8 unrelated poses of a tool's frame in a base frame.
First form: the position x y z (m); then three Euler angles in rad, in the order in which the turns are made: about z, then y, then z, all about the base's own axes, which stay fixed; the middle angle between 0 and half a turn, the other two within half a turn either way.
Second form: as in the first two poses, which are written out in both.
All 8 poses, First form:
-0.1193, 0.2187, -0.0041, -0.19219, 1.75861, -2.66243
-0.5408, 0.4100, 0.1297, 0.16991, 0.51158, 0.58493
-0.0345, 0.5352, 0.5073, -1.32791, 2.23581, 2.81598
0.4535, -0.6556, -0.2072, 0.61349, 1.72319, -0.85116
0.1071, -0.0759, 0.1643, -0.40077, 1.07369, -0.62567
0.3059, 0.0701, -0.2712, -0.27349, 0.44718, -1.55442
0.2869, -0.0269, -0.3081, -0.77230, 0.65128, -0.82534
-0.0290, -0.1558, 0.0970, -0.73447, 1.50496, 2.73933
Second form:
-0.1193, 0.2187, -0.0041, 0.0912, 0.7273, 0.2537, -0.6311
-0.5408, 0.4100, 0.1297, 0.8994, -0.0521, 0.2476, 0.3565
-0.0345, 0.5352, 0.5073, 0.3219, -0.7886, -0.4320, 0.2963
0.4535, -0.6556, -0.2072, 0.6466, 0.5074, 0.5643, -0.0772
0.1071, -0.0759, 0.1643, 0.7486, 0.0574, 0.5082, -0.4219
0.3059, 0.0701, -0.2712, 0.5954, 0.1325, 0.1778, -0.7722
0.2869, -0.0269, -0.3081, 0.6609, 0.0085, 0.3198, -0.6789
-0.0290, -0.1558, 0.0970, 0.3929, -0.6740, -0.1130, 0.6152

